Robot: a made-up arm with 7 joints.
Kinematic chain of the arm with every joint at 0, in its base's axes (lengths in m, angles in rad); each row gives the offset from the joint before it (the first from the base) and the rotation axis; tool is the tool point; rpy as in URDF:
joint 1: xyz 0 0 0.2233 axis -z
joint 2: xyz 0 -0.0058 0.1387 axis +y
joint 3: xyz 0 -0.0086 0.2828 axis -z
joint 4: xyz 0 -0.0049 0.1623 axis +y
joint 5: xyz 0 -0.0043 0.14 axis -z
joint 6: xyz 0 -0.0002 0.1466 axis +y
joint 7: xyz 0 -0.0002 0.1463 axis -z
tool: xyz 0 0 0 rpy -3.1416 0 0
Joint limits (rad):
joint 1: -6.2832..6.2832
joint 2: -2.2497..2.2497
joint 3: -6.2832..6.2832
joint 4: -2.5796..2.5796
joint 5: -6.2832..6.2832
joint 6: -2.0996..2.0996
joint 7: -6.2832..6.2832
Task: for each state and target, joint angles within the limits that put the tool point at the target. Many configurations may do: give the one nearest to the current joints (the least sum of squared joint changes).
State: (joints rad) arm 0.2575 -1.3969 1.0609 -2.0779 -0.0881 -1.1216 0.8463
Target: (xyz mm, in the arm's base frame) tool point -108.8 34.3 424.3
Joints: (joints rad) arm 0.1336 -1.0873 1.1472 -2.5782 0.1799 -1.5916 0.8463
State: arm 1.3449 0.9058 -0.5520 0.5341 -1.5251 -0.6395 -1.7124
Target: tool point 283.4 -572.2 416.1
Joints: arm 1.2839 0.8486 -0.6238 1.3503 -1.7605 -0.8631 -1.7124
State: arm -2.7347 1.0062 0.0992 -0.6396 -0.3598 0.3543 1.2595
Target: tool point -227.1 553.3 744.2
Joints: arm -2.2350 1.5759 -0.3586 -1.3087 -0.3507 0.1254 1.2595
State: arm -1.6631 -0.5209 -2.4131 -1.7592 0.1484 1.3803 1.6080
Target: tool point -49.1 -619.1 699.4
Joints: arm -1.1926 -1.3364 -2.3340 -1.3351 0.0782 1.5099 1.6080
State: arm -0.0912 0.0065 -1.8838 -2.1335 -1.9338 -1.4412 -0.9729
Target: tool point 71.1 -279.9 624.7
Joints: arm 0.1673 -0.1453 -1.6102 -2.3793 -1.8933 -1.3217 -0.9729
